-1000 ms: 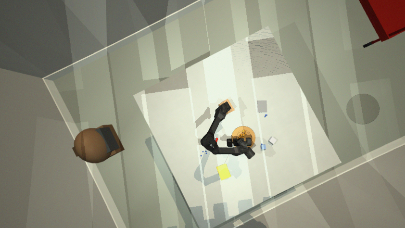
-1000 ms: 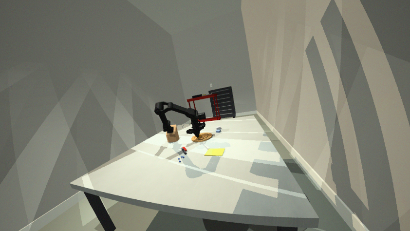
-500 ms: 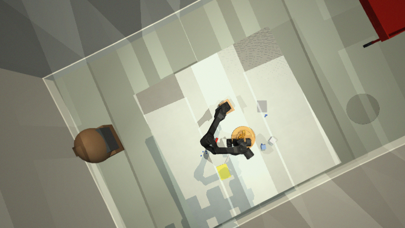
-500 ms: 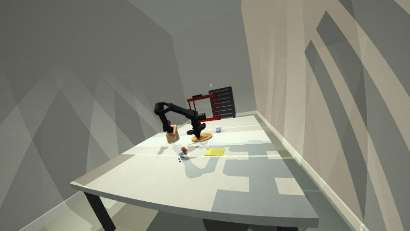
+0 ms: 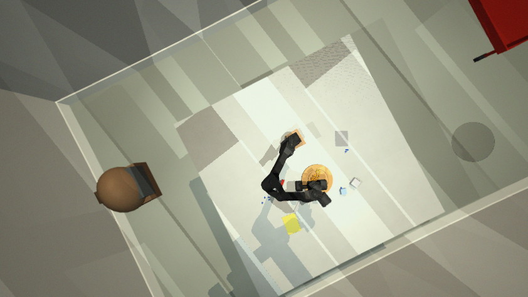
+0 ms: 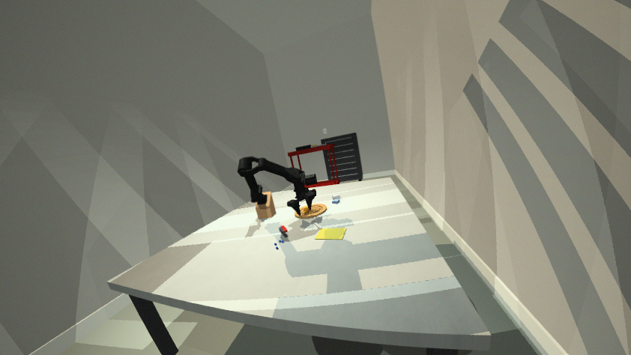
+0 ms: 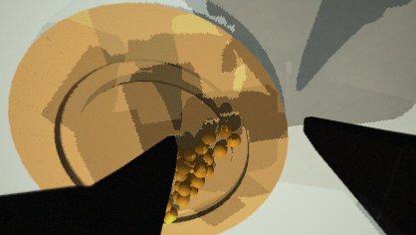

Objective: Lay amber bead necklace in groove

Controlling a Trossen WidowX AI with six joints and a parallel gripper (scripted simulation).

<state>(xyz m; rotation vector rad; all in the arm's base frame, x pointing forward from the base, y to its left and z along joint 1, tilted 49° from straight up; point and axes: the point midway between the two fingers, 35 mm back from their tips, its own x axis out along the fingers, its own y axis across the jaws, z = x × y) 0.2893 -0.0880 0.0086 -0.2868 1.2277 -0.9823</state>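
Now: gripper tip 6 cm to the right of the round bead board, 2 cm above it and 1 cm short of it. Also, from my gripper tip: yellow pad: 23 cm to the right, 17 cm ahead, 2 cm below; light blue cube: 17 cm to the left, 17 cm ahead, 1 cm below; red-handled tool: 17 cm to the right, 7 cm behind, 2 cm below.
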